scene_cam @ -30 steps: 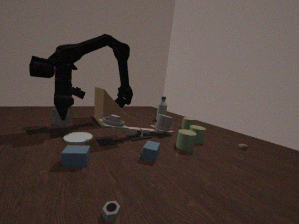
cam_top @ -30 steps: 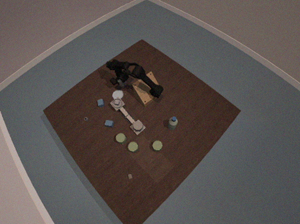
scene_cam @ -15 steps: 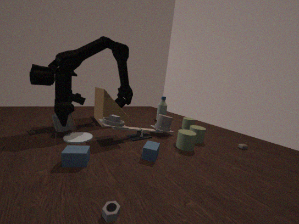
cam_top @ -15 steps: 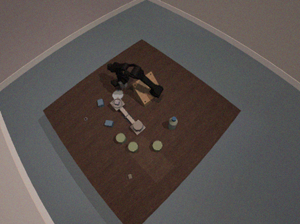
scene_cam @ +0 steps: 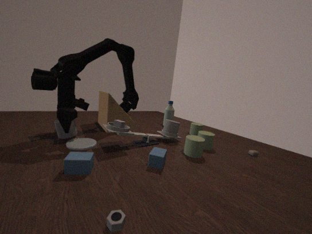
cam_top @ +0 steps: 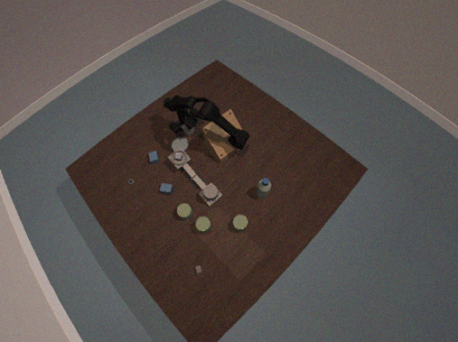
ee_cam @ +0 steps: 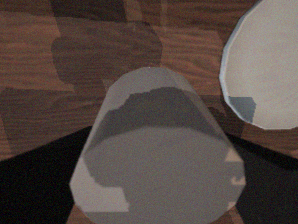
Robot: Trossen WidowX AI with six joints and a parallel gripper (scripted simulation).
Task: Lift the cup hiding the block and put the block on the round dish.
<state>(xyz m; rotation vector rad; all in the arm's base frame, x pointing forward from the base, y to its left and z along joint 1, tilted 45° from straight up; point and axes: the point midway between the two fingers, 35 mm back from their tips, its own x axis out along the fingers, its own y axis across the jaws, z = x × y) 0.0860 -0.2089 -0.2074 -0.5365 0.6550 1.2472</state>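
Right now the grey cup is 20 mm to the right of my gripper tip and 10 mm above it. Also, from my gripper tip: round dish (100 mm ahead, 30 mm to the left, 20 mm below); then grey nut (450 mm ahead, 30 mm to the right, 20 mm below); then grey block (190 mm ahead, 130 mm to the left, 60 mm above).
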